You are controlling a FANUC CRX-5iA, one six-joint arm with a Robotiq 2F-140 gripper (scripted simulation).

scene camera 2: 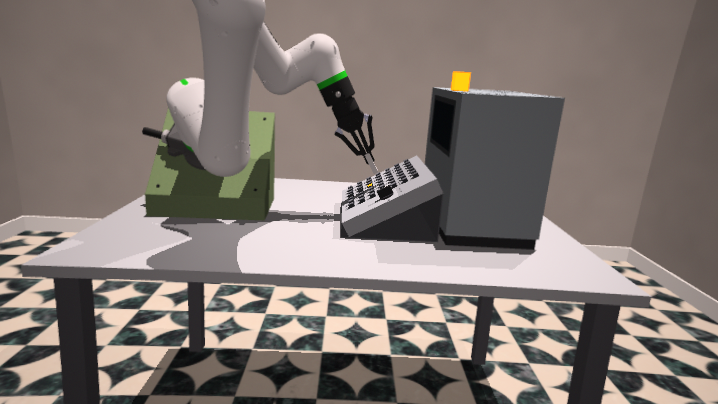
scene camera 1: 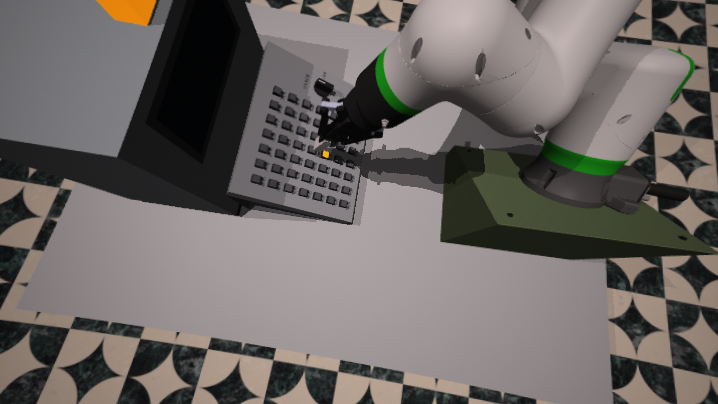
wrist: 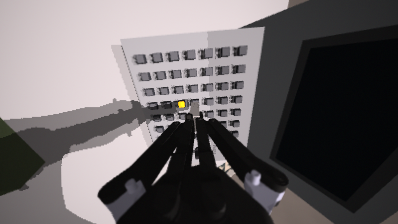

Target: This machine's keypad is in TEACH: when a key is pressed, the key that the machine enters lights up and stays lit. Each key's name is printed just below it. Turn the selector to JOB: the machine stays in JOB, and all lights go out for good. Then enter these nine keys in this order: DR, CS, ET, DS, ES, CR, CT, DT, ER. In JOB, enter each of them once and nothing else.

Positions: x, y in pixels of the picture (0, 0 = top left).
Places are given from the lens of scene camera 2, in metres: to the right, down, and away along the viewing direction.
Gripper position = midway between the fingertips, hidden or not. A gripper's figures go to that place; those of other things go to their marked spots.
my gripper (scene camera 2: 375, 172): 0.05, -0.09, 1.45
grey machine box (scene camera 2: 492, 155): 0.34, -0.12, 1.21
grey sloped keypad (scene camera 2: 398, 217): 0.12, 0.05, 1.48
The marked spots on the grey sloped keypad and the grey machine box are 0.39 m apart.
